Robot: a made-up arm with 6 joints. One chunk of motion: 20 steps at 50 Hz.
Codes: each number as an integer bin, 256 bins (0 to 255) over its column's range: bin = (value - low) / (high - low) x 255, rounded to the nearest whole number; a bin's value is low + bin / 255 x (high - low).
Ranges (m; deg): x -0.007..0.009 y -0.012..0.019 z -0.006..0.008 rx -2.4..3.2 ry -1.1..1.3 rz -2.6..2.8
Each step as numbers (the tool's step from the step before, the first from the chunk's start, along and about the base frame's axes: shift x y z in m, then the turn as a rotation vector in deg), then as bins.
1 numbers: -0.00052 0.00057 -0.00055 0.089 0.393 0.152
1 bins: 103 103 99 113 159 130
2 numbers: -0.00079 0.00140 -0.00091 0.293 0.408 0.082
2 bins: 99 110 93 123 160 127
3 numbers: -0.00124 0.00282 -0.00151 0.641 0.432 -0.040
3 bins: 92 122 82 138 163 121
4 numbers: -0.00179 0.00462 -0.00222 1.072 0.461 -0.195
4 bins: 83 137 69 158 166 114
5 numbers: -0.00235 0.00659 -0.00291 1.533 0.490 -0.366
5 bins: 74 153 56 179 169 105
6 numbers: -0.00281 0.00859 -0.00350 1.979 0.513 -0.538
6 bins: 67 169 46 199 171 97
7 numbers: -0.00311 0.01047 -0.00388 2.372 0.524 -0.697
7 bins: 62 185 39 217 173 90
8 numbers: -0.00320 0.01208 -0.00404 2.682 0.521 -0.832
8 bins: 61 198 36 231 172 83
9 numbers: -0.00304 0.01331 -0.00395 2.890 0.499 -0.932
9 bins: 63 208 37 241 170 79
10 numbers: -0.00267 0.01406 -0.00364 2.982 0.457 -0.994
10 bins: 69 214 43 245 165 76
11 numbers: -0.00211 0.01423 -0.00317 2.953 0.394 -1.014
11 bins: 78 216 52 244 159 75
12 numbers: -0.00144 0.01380 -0.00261 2.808 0.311 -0.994
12 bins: 89 212 62 237 150 76
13 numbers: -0.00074 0.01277 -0.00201 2.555 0.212 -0.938
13 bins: 100 204 73 226 139 78
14 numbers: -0.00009 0.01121 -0.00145 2.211 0.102 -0.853
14 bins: 110 191 83 210 128 82
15 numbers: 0.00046 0.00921 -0.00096 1.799 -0.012 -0.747
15 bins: 119 174 92 191 116 88
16 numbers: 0.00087 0.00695 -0.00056 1.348 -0.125 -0.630
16 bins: 125 156 99 171 104 93
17 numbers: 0.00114 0.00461 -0.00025 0.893 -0.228 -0.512
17 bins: 130 137 105 150 93 99
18 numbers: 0.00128 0.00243 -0.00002 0.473 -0.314 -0.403
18 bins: 132 119 109 131 84 104
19 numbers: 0.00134 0.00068 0.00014 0.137 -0.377 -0.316
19 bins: 133 104 112 116 77 108
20 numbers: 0.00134 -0.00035 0.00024 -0.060 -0.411 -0.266
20 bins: 133 96 114 107 73 110
